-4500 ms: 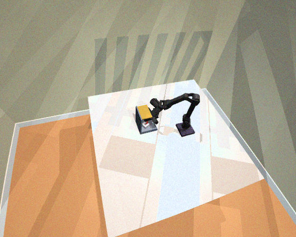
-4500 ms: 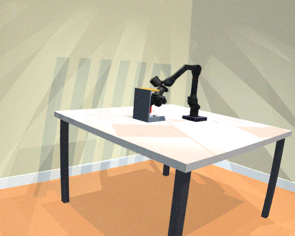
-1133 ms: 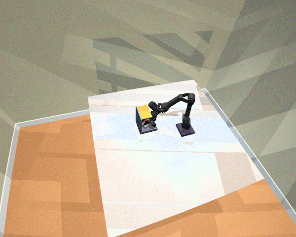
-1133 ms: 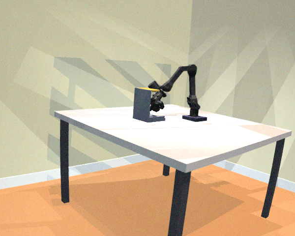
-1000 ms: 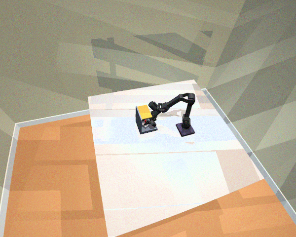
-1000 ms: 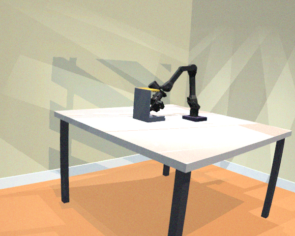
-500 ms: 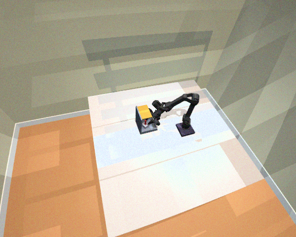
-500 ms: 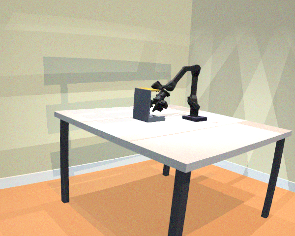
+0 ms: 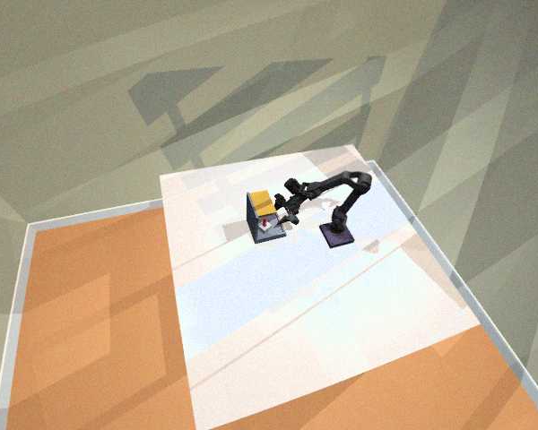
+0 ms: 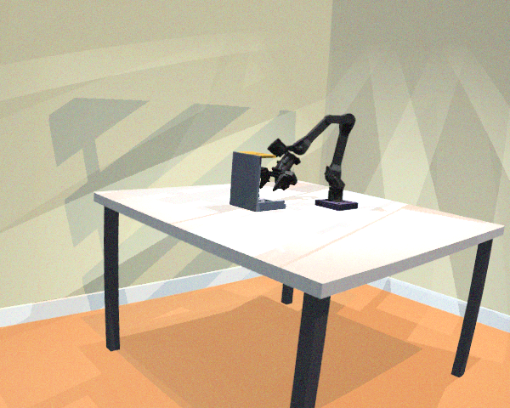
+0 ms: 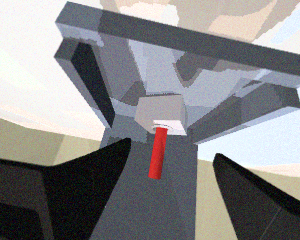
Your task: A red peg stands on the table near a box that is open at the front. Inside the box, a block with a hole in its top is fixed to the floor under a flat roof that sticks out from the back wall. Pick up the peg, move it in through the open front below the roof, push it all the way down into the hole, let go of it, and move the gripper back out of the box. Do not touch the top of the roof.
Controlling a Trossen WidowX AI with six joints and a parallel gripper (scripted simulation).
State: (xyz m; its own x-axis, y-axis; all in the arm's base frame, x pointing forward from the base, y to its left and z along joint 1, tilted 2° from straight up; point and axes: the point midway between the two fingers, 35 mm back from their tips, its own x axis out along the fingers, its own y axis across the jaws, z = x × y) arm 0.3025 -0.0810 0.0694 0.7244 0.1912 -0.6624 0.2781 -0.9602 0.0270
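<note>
Now: the red peg 5 cm ahead of my gripper tip, 2 cm below it and 1 cm to the left of it. Round my gripper tip: yellow roof: 14 cm above, 7 cm ahead.
</note>
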